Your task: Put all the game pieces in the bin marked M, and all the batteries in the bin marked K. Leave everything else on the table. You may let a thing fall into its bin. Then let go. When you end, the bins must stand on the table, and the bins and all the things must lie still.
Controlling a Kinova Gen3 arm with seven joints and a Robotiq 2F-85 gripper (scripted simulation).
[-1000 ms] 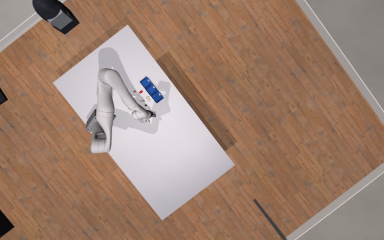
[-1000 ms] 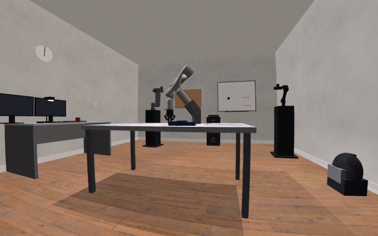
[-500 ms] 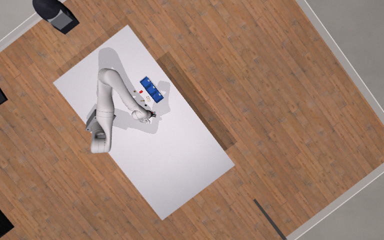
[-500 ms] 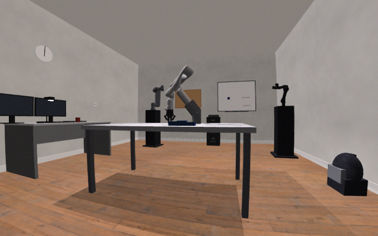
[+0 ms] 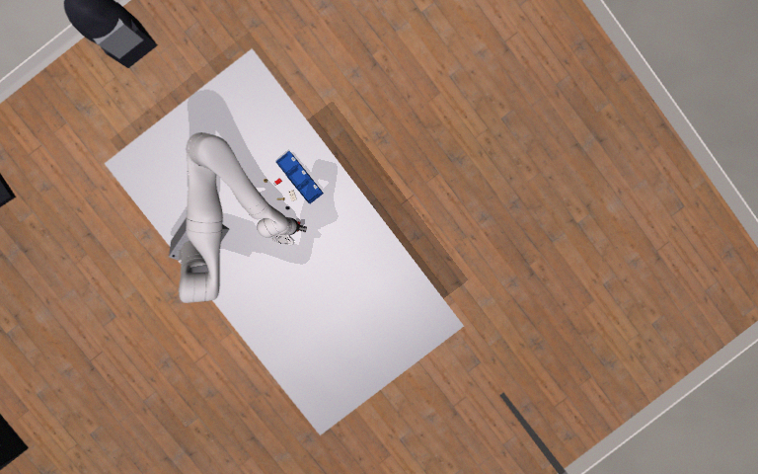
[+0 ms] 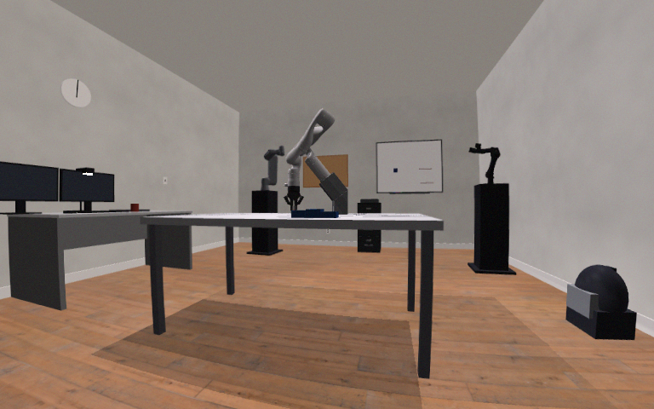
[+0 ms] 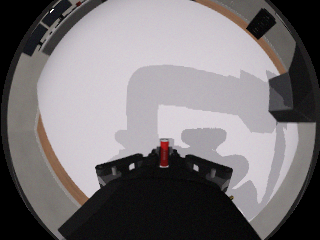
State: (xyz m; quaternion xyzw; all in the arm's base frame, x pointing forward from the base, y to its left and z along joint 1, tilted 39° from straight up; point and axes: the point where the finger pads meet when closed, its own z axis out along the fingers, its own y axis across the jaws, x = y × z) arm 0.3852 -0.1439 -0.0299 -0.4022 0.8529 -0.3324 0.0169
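Now: hand 200 mm to the right of the bin, 130 mm short of it and 20 mm above it. Also, from my hand: red cylinder 20 mm below; then white tile 150 mm to the left, 50 mm ahead, 40 mm below; then black piece 110 mm to the left, 40 mm below.
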